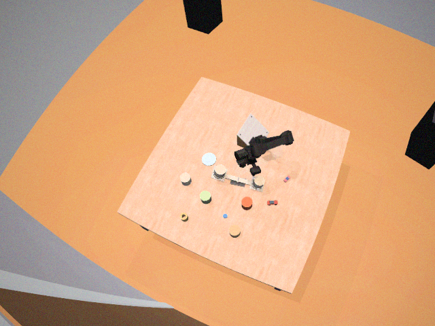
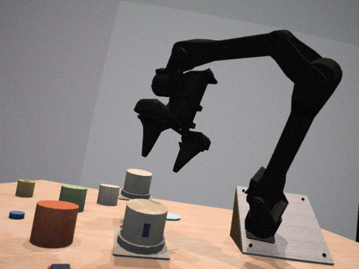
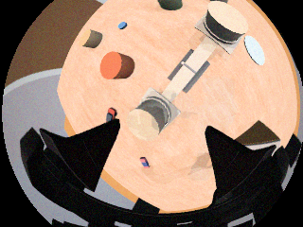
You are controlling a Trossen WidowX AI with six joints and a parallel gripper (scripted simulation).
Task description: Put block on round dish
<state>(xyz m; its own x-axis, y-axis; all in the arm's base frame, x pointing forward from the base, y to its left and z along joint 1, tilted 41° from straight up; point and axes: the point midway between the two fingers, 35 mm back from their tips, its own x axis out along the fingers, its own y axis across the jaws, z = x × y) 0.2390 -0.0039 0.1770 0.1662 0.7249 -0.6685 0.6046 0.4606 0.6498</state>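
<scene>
Now: the pale-green block 120 mm below my gripper tip and 60 mm to the left of it. Round my gripper tip: small balance: 140 mm below, 60 mm to the right, 50 mm ahead; then red toy car: 210 mm to the left, 150 mm below, 60 mm ahead; then red-orange cylinder: 140 mm ahead, 130 mm below, 80 mm to the left.
</scene>
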